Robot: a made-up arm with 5 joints.
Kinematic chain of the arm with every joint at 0, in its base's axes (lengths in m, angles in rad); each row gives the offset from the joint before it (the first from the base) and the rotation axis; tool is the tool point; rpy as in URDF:
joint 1: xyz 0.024 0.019 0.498 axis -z
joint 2: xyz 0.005 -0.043 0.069 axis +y
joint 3: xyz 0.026 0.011 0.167 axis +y
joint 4: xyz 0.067 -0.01 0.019 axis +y
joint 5: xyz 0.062 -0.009 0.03 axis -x
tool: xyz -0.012 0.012 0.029 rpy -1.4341 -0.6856 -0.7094
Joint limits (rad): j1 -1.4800..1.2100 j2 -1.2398..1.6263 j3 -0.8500..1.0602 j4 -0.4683..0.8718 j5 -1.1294..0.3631
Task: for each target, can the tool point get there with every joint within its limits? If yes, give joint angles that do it. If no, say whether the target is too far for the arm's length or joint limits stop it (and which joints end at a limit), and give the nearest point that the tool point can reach.
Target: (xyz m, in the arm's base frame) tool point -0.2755 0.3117 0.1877
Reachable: no: too far | nearest point 0.0722 0.2233 0.3944 | short by 0.414 m
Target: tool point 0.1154 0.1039 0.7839
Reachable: yes | joints -1.0102 -0.2678 0.3090 0.3387 0.2453
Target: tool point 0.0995 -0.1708 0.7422
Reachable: yes | joints 0.9278 0.1317 0.2918 0.1637 -0.4697
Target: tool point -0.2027 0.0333 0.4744
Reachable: no: joint limits stop it (at a limit: joint 1, joint 2, joint 3, joint 4, joint 5) | nearest point -0.0254 -0.0544 0.4568 | short by 0.199 m
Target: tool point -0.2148 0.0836 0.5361
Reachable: no: joint limits stop it (at a limit: joint 2, joint 3, joint 4) | nearest point -0.2407 0.0906 0.6710 | short by 0.138 m
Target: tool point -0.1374 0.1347 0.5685
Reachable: no: joint limits stop it (at a limit: joint 2, joint 3, joint 4) | nearest point -0.1976 0.1779 0.6718 | short by 0.127 m
